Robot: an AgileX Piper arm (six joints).
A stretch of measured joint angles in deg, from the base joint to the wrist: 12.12, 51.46, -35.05, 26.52, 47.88, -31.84; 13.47, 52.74, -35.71, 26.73, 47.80, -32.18; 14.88, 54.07, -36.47, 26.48, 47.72, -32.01; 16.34, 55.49, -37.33, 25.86, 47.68, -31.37; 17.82, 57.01, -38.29, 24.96, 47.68, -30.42; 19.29, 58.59, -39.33, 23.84, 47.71, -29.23; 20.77, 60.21, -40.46, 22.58, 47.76, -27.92; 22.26, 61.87, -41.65, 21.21, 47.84, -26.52; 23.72, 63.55, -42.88, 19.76, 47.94, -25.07; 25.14, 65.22, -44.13, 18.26, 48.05, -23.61; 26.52, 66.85, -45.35, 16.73, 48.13, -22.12; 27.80, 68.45, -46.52, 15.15, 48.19, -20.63; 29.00, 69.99, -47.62, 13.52, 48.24, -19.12; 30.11, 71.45, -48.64, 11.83, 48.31, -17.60; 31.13, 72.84, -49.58, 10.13, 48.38, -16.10; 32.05, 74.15, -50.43, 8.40, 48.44, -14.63; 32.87, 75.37, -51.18, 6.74, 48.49, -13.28; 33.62, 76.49, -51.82, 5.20, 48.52, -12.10
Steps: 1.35, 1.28, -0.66, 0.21, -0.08, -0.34; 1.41, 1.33, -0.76, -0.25, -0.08, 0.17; 1.46, 1.42, -0.86, -0.62, -0.04, 0.64; 1.48, 1.52, -0.96, -0.90, 0.00, 0.95; 1.47, 1.58, -1.04, -1.12, 0.03, 1.19; 1.48, 1.62, -1.13, -1.26, 0.05, 1.31; 1.49, 1.66, -1.19, -1.37, 0.08, 1.40; 1.46, 1.68, -1.23, -1.45, 0.10, 1.45; 1.42, 1.67, -1.25, -1.50, 0.11, 1.46; 1.38, 1.63, -1.22, -1.53, 0.08, 1.49; 1.28, 1.60, -1.17, -1.58, 0.06, 1.49; 1.20, 1.54, -1.10, -1.63, 0.05, 1.51; 1.11, 1.46, -1.02, -1.69, 0.07, 1.52; 1.02, 1.39, -0.94, -1.70, 0.07, 1.50; 0.92, 1.31, -0.85, -1.73, 0.06, 1.47; 0.82, 1.22, -0.75, -1.66, 0.05, 1.35; 0.75, 1.12, -0.64, -1.54, 0.03, 1.18
